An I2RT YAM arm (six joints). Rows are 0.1 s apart.
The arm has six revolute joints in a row. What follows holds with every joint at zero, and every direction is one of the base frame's.
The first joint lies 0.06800 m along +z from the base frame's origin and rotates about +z.
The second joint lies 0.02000 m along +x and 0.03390 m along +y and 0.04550 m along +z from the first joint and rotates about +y.
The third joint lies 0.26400 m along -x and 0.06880 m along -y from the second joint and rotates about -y.
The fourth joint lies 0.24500 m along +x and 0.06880 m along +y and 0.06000 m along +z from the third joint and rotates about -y.
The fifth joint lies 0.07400 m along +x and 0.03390 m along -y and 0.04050 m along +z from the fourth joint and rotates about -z.
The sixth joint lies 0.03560 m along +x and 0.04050 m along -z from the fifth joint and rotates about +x.
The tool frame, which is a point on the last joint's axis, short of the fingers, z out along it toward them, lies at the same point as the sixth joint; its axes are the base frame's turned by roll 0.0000, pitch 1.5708 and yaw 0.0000 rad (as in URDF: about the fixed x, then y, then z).
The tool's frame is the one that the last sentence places.
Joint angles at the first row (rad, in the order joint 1, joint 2, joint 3, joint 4, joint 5, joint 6):
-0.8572 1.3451 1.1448 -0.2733 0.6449 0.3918
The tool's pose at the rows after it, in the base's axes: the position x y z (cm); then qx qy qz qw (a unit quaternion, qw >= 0):
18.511, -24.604, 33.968, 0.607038, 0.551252, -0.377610, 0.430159
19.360, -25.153, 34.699, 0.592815, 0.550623, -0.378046, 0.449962
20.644, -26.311, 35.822, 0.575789, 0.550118, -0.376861, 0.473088
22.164, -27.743, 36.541, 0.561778, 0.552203, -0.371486, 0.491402
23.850, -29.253, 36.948, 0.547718, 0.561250, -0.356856, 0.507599
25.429, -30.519, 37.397, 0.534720, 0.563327, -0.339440, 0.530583
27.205, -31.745, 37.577, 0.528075, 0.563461, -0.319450, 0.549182
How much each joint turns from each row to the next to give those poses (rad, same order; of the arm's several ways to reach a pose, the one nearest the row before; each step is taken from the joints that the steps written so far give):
0.0012 0.0077 0.0181 0.0161 0.0027 0.0028
0.0077 0.0276 0.0316 0.0491 -0.0133 -0.0295
0.0038 0.0560 0.0687 0.0480 -0.0248 -0.0339
0.0027 0.0722 0.0779 0.0354 -0.0300 -0.0213
0.0028 0.0798 0.0862 0.0158 -0.0488 -0.0103
0.0045 0.0696 0.0782 0.0261 -0.0483 0.0014
0.0089 0.0766 0.0861 0.0107 -0.0373 0.0190

